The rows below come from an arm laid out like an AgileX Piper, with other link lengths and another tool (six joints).
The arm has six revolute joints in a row. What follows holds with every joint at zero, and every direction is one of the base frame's. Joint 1 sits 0.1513 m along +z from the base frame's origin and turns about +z. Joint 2 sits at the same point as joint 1 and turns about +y. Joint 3 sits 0.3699 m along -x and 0.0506 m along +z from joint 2 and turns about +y. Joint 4 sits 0.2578 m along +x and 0.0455 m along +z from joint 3 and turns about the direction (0.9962, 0, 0.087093). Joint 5 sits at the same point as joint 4 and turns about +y. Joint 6 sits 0.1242 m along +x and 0.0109 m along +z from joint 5 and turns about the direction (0.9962, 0, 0.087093). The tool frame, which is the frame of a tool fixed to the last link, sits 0.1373 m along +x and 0.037 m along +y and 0.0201 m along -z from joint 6; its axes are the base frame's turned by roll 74.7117, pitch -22.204 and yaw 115.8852 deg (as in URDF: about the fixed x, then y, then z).
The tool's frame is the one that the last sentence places.
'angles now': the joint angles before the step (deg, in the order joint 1, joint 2, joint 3, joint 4, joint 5, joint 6). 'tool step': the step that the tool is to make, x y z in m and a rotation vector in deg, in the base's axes. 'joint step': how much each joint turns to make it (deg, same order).
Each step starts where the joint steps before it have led.
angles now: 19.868, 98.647, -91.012, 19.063, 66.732, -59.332
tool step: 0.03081, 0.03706, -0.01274, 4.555, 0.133, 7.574
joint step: 0.000, 7.703, -7.020, 7.293, 1.067, -8.671
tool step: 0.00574, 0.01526, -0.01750, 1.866, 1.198, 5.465
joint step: 0.001, 3.881, -1.670, 4.019, 1.158, -6.193
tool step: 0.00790, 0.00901, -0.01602, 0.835, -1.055, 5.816
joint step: 0.175, 3.014, -1.312, 2.224, 0.414, -6.823
